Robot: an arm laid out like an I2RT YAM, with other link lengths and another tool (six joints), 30 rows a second.
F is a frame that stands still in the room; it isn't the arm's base.
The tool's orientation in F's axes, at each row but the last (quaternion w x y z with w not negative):
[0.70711 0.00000 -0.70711 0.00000]
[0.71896 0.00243 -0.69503 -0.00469]
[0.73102 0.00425 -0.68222 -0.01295]
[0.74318 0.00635 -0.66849 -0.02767]
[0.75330 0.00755 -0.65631 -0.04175]
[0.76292 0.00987 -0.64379 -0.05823]
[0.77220 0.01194 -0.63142 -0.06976]
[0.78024 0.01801 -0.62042 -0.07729]
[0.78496 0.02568 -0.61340 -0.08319]
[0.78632 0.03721 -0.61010 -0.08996]
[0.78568 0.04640 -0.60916 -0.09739]
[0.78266 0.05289 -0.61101 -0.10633]
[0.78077 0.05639 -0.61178 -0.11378]
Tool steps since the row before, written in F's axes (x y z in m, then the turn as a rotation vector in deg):
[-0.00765 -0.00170 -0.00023 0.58 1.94 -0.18]
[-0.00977 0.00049 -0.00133 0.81 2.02 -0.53]
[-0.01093 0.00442 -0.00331 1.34 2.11 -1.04]
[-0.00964 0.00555 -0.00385 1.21 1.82 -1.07]
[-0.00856 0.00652 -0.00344 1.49 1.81 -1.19]
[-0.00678 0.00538 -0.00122 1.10 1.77 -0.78]
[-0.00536 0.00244 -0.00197 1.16 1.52 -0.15]
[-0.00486 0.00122 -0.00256 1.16 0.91 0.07]
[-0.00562 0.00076 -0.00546 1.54 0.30 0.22]
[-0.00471 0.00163 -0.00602 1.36 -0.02 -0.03]
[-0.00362 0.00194 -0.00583 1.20 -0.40 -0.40]
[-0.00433 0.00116 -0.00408 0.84 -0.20 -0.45]
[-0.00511 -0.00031 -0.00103 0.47 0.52 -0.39]
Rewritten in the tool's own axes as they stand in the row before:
[-0.00023 -0.00170 0.00765 -0.18 1.94 -0.58]
[-0.00166 0.00044 0.00972 -0.52 2.02 -0.82]
[-0.00416 0.00420 0.01073 -1.00 2.10 -1.38]
[-0.00511 0.00505 0.00933 -1.03 1.81 -1.27]
[-0.00503 0.00582 0.00828 -1.11 1.80 -1.56]
[-0.00286 0.00472 0.00678 -0.76 1.77 -1.11]
[-0.00325 0.00171 0.00501 -0.11 1.60 -1.06]
[-0.00371 0.00041 0.00421 0.19 1.02 -1.05]
[-0.00667 -0.00059 0.00414 0.52 0.48 -1.42]
[-0.00717 0.00013 0.00311 0.30 0.11 -1.32]
[-0.00680 0.00043 0.00211 -0.01 -0.35 -1.28]
[-0.00512 -0.00018 0.00323 -0.19 -0.20 -0.93]
[-0.00205 -0.00109 0.00468 -0.39 0.47 -0.52]

